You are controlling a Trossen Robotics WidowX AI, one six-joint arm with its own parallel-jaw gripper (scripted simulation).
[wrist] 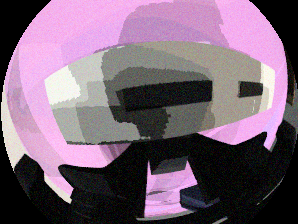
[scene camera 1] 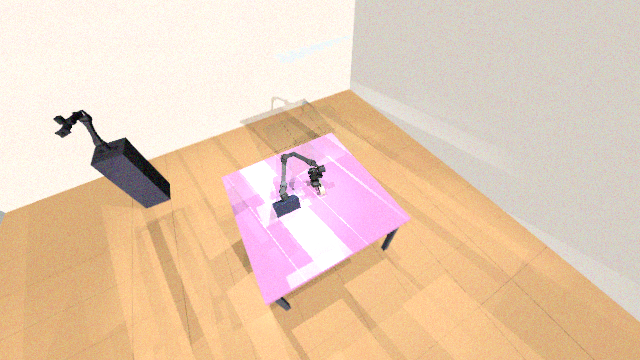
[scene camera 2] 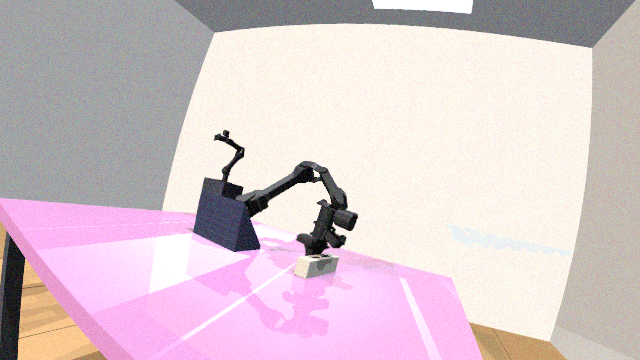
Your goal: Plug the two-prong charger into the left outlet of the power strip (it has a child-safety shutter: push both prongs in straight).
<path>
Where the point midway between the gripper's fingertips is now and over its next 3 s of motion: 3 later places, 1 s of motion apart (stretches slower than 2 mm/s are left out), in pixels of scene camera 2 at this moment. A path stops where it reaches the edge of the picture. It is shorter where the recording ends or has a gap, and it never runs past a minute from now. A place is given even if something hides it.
My gripper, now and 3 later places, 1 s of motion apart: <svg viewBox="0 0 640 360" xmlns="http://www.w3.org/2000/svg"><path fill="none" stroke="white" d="M310 262L309 261L306 260L298 257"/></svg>
</path>
